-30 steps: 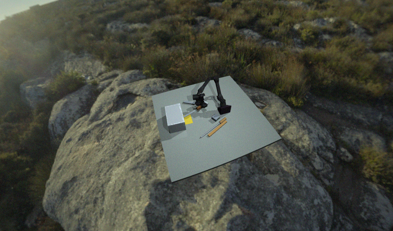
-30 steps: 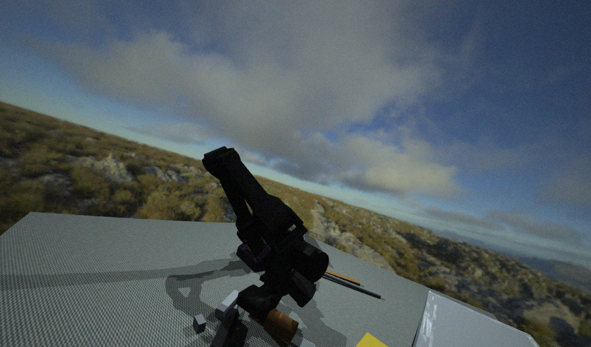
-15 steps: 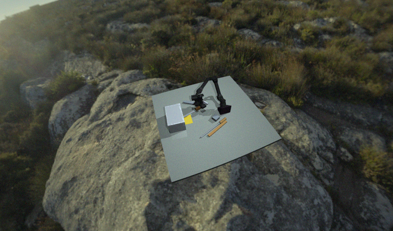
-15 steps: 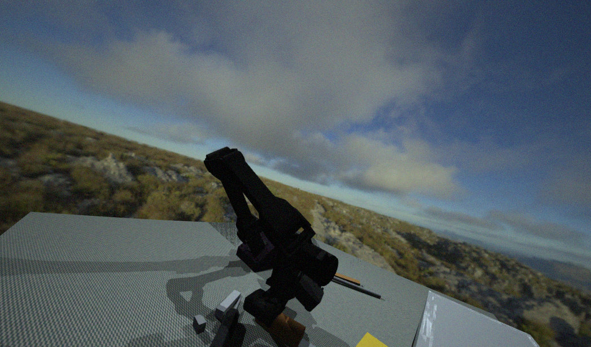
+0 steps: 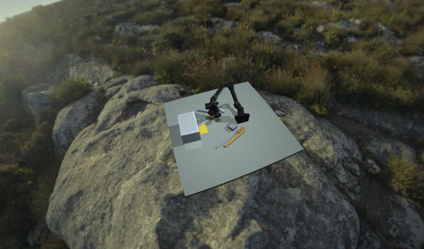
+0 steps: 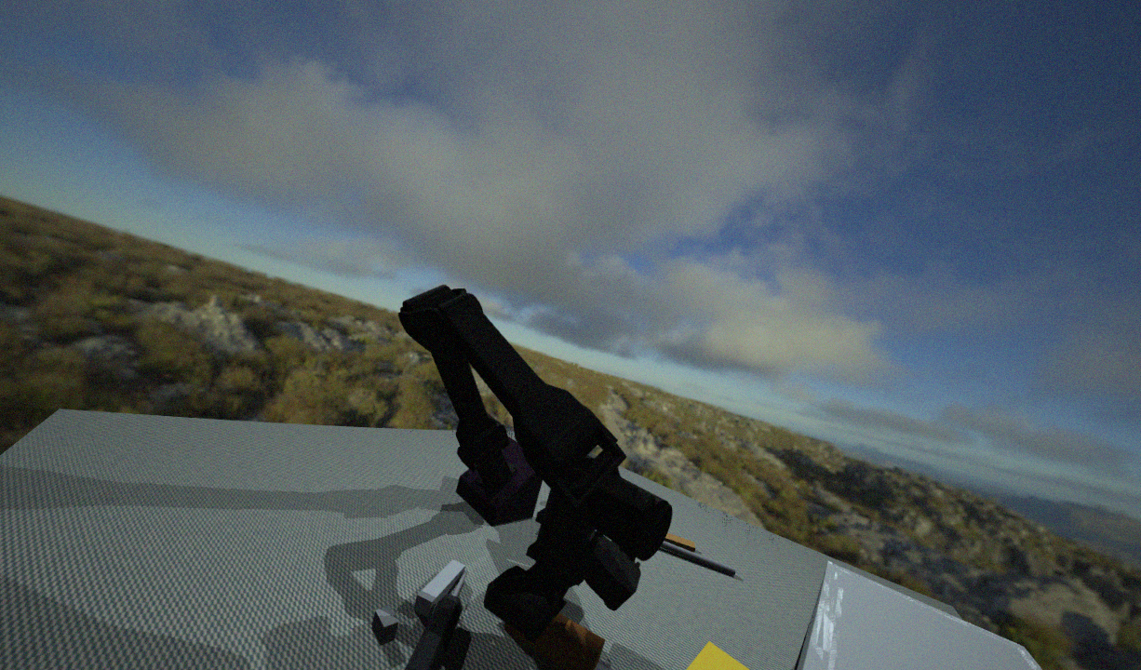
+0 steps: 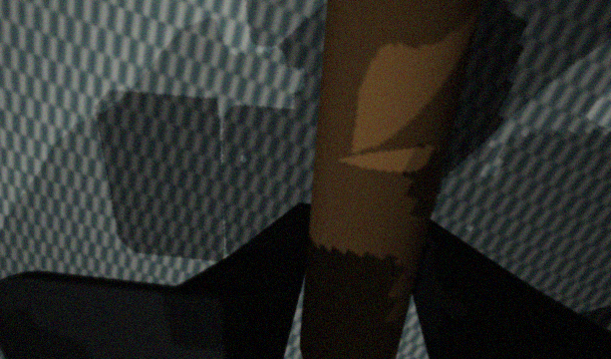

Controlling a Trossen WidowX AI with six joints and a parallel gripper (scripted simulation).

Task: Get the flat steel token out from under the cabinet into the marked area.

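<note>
The grey bar lies 120 mm behind my gripper tip and 50 mm to the right of it. Also, from my gripper tip: grey block 240 mm to the left, 120 mm behind, 10 mm above; then small grey cube 140 mm to the right, 100 mm behind; then wooden stick 380 mm to the left, 70 mm behind.
</note>
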